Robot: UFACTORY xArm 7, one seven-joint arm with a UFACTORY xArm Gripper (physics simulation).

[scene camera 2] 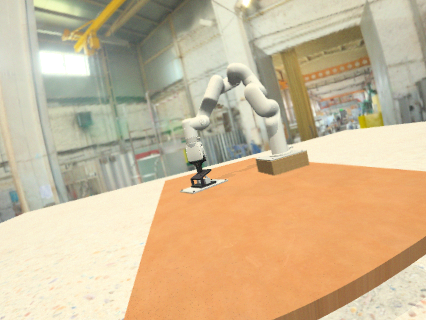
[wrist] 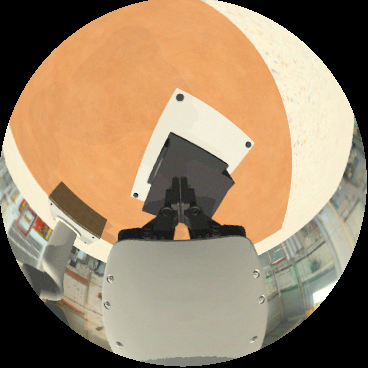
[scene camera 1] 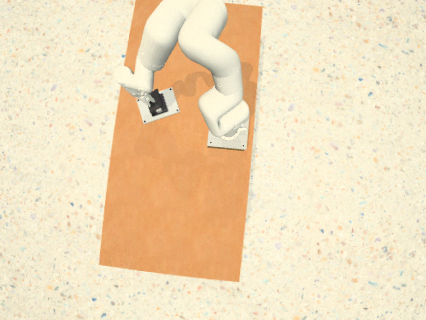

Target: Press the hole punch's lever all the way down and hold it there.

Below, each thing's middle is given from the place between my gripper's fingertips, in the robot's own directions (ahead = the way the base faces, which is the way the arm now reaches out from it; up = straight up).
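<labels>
White base plate (wrist: 185, 115): my hand 1 cm past it, 3 cm to the left of it, 8 cm above it. Hole punch lever (wrist: 210, 186): from my hand, 2 cm below, 3 cm to the right, 1 cm behind.
</labels>
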